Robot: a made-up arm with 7 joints.
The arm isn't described. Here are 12 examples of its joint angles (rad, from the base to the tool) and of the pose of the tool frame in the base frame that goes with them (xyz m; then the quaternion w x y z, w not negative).
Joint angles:
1: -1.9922 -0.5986 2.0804 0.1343 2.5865 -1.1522 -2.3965
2: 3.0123 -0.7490 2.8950 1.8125 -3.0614 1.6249 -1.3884
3: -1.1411 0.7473 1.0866 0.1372 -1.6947 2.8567 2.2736
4: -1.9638 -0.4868 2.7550 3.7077 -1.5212 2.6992 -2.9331
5: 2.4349 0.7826 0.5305 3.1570 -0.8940 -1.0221 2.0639
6: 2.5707 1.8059 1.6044 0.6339 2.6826 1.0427 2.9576
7: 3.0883 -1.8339 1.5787 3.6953 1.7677 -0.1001 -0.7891
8: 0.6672 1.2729 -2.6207 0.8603 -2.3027 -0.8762 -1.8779
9: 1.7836 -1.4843 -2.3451 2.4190 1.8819 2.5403 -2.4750
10: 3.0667 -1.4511 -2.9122 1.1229 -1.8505 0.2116 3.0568
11: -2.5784 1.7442 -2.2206 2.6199 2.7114 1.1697 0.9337
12: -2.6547 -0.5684 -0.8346 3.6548 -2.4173 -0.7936 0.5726
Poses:
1: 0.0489 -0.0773 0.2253 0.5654 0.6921 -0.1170 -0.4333
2: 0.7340 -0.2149 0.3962 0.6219 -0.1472 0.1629 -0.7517
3: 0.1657 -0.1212 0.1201 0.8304 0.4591 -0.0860 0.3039
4: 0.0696 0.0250 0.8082 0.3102 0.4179 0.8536 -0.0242
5: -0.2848 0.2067 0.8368 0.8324 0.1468 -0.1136 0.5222
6: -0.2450 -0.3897 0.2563 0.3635 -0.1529 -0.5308 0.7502
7: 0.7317 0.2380 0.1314 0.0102 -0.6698 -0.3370 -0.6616
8: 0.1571 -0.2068 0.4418 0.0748 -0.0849 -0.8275 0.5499
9: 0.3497 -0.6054 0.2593 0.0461 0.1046 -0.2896 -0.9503
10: 0.2361 0.1689 -0.2729 0.0604 0.8211 -0.5558 -0.1151
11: -0.8018 -0.3311 0.1376 0.1024 -0.3847 -0.8520 0.3400
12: 0.4164 0.0315 0.7884 0.3625 -0.0663 0.1080 -0.9233
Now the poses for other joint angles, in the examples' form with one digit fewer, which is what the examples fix.
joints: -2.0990 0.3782 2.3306 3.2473 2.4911 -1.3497 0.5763
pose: -0.070 -0.279 0.797 0.786 0.421 0.409 0.193
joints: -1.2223 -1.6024 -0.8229 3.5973 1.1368 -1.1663 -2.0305
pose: -0.109 0.557 -0.073 0.061 -0.976 -0.182 0.105
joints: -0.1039 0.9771 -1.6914 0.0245 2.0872 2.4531 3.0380
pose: 0.023 -0.226 0.116 0.373 0.701 0.057 0.605
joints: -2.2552 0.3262 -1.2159 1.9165 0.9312 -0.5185 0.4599
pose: -0.465 0.079 0.810 0.846 -0.363 -0.278 0.274
